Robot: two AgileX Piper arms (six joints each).
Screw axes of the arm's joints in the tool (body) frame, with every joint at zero. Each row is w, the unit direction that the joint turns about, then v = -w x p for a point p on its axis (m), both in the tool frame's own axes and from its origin. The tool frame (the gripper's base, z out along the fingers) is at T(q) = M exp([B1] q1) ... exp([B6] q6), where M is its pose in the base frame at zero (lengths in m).
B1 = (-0.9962, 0, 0.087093, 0, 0.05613, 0)
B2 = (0, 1, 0, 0.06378, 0, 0.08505)
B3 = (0, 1, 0, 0.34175, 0, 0.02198)
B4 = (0, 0, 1, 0, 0, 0)
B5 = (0, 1, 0, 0.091, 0, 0)
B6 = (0, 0, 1, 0, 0, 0)
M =
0.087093 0 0.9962 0.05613
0 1 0 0
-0.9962 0 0.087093 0.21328
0 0 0 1
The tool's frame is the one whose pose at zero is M.
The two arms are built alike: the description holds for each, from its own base.
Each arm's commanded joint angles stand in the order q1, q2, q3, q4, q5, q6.
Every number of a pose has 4 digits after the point. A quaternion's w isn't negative.
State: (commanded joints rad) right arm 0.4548 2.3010 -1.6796 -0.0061 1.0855 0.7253; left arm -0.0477 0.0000 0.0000 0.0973 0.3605 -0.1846
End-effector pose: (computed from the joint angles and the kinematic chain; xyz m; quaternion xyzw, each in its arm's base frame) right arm 0.3952 0.1927 0.1080 -0.1333 -0.9908 0.0158 0.0188; left arm 0.0532 0.0006 0.1809 -0.0286 0.7958 -0.0291 0.6042
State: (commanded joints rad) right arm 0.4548 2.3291 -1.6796 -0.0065 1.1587 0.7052; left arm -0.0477 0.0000 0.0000 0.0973 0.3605 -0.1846
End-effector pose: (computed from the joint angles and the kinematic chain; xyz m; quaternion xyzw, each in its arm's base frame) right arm 0.3888 0.1895 0.0964 -0.1230 -0.9896 0.0435 0.0612; left arm 0.0532 0.0006 0.1809 -0.0286 0.7958 -0.0291 0.6042
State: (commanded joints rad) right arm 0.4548 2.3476 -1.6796 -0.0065 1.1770 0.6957; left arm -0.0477 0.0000 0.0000 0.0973 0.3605 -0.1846
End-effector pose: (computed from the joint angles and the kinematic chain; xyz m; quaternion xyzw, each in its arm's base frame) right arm 0.3868 0.1885 0.0887 -0.1181 -0.9886 0.0532 0.0768; left arm 0.0532 0.0006 0.1809 -0.0286 0.7958 -0.0291 0.6042
